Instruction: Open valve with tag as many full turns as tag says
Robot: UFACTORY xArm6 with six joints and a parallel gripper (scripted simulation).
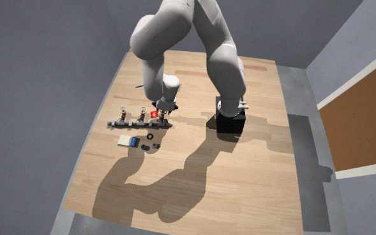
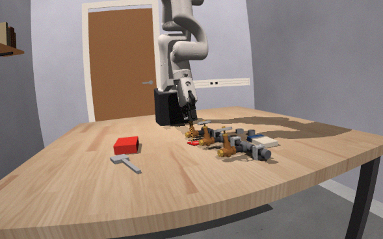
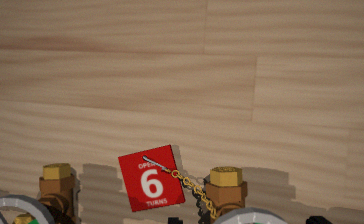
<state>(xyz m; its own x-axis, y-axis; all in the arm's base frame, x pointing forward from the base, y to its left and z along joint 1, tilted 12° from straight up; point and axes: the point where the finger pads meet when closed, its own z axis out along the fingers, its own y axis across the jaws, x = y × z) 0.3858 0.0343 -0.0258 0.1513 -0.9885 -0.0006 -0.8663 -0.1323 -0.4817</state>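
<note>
Now: the red tag 8 cm below my hand, 8 cm ahead of it and 1 cm to the right of it. From my hand the other things lie so: grey hammer-like tool 24 cm to the right, 21 cm ahead, 8 cm below; grey box 21 cm to the left, 19 cm ahead, 7 cm below; red box 25 cm to the right, 7 cm below, 5 cm ahead.
</note>
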